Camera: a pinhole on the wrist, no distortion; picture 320 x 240 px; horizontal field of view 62.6 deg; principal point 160.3 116.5 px. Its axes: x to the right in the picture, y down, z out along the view. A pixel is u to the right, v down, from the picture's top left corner.
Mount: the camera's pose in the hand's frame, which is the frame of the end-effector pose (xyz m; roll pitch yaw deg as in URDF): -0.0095 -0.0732 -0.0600 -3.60 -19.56 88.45
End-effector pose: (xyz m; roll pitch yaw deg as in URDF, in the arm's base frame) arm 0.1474 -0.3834 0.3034 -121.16 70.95 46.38
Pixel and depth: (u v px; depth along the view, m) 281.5 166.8 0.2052
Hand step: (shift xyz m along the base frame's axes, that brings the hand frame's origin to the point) -0.1598 0.0715 0.0443
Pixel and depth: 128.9 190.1 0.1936
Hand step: -0.0952 0.1555 0.0987
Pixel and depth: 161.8 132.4 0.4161
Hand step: -0.2927 0.2590 0.0631
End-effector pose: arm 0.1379 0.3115 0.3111 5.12 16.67 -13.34
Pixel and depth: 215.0 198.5 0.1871
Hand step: -0.0668 -0.0939 0.1345
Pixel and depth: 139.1 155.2 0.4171
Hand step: -0.0741 -0.2577 0.3114
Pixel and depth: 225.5 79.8 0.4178
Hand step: 0.0854 -0.1744 0.3379
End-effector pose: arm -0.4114 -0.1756 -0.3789 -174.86 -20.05 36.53
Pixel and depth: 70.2 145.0 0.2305
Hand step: -0.1492 0.1802 -0.1200
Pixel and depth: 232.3 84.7 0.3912
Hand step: 0.0212 0.1841 -0.3112
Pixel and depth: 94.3 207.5 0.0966
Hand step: -0.1116 0.0765 -0.0260
